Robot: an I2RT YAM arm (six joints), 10 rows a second.
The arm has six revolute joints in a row. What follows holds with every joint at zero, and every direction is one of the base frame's. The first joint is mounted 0.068 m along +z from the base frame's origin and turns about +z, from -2.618 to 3.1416 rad. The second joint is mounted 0.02 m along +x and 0.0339 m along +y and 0.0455 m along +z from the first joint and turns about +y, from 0 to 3.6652 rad. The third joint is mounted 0.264 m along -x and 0.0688 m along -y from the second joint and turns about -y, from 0 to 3.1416 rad. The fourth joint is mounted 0.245 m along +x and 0.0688 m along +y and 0.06 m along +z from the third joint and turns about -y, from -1.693 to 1.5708 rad. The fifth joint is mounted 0.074 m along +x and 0.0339 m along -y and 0.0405 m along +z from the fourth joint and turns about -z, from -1.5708 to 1.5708 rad. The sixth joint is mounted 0.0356 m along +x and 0.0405 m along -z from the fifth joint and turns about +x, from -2.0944 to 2.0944 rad. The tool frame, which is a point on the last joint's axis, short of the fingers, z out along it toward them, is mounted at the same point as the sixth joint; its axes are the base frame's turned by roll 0, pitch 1.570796 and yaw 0 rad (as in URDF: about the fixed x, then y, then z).
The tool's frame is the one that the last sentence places.
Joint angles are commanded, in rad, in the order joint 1, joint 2, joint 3, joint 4, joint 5, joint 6. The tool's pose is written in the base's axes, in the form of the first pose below.
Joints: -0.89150, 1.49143, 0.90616, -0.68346, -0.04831, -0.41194
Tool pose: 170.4, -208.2, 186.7, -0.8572, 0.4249, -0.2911, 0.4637, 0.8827, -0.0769
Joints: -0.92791, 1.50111, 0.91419, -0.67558, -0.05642, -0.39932
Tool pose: 164.7, -216.6, 186.8, -0.8330, 0.4646, -0.3005, 0.5047, 0.8606, -0.0685
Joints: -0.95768, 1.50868, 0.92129, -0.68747, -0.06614, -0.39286
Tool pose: 158.9, -221.7, 186.4, -0.8166, 0.4969, -0.2936, 0.5329, 0.8445, -0.0532
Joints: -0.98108, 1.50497, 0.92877, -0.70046, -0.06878, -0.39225
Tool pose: 153.6, -225.1, 188.9, -0.8045, 0.5166, -0.2930, 0.5525, 0.8320, -0.0500
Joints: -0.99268, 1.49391, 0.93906, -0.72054, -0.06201, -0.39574
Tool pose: 150.2, -226.1, 193.9, -0.8008, 0.5232, -0.2915, 0.5607, 0.8260, -0.0575
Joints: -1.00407, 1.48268, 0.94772, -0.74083, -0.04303, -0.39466
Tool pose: 146.2, -227.0, 198.4, -0.7957, 0.5349, -0.2842, 0.5744, 0.8153, -0.0738
